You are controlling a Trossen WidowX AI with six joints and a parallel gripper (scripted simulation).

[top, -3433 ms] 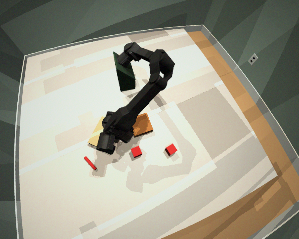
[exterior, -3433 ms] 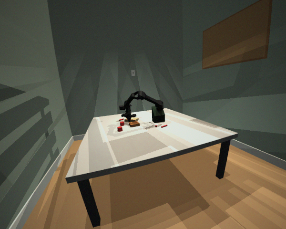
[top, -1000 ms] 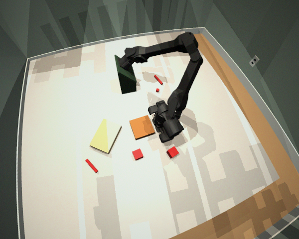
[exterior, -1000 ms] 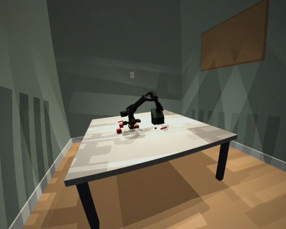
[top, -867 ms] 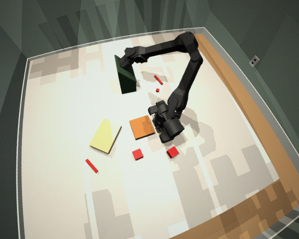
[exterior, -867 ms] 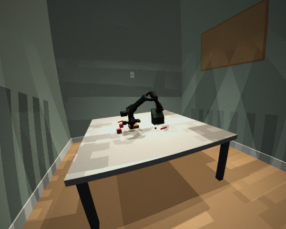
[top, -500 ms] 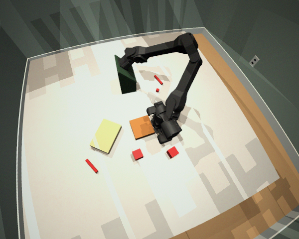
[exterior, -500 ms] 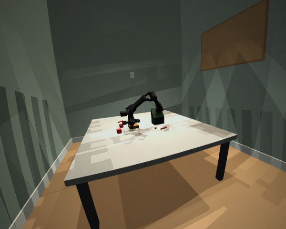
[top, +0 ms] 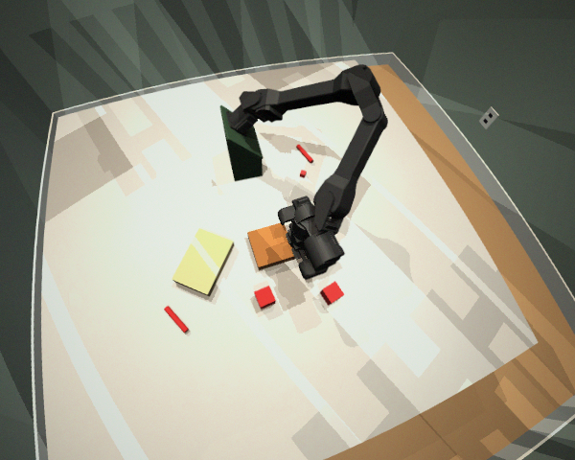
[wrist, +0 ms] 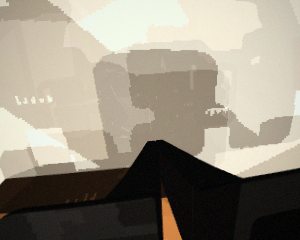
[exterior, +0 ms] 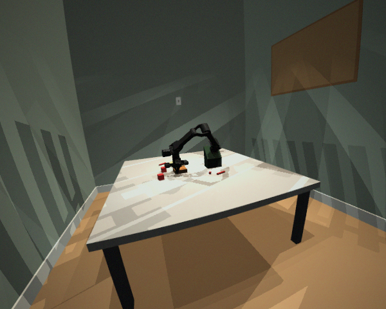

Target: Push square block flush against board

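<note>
The orange square block lies 70 mm to the right of my gripper tip, 30 mm behind it and 10 mm above it. The rest, counted from my gripper tip: small red bit 250 mm behind, 90 mm to the left; then pale yellow board 250 mm to the right, 30 mm behind, 10 mm above.
</note>
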